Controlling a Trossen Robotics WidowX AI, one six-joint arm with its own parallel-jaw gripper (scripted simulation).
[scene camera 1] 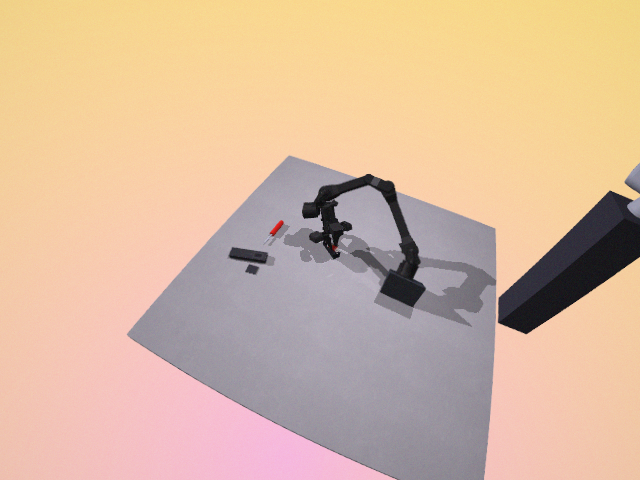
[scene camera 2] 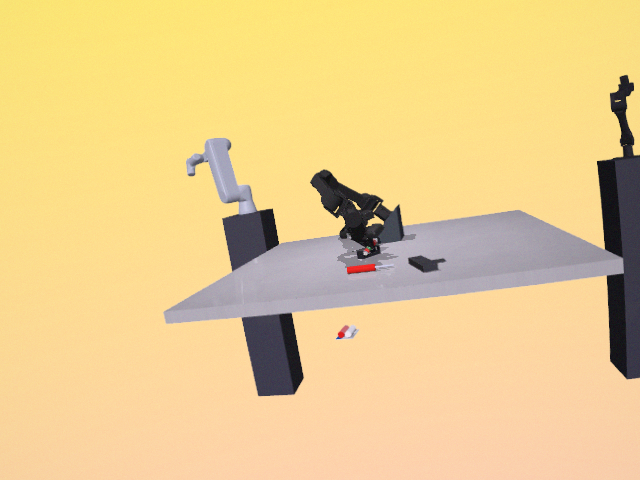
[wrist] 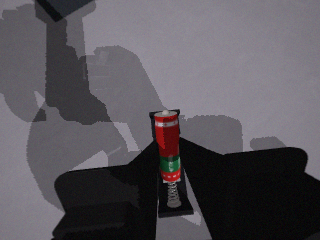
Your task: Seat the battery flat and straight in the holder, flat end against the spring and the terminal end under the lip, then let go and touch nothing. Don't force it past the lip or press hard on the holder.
Observation:
In view: the gripper (scene camera 2: 370,248).
The gripper also shows in the wrist view (wrist: 167,142).

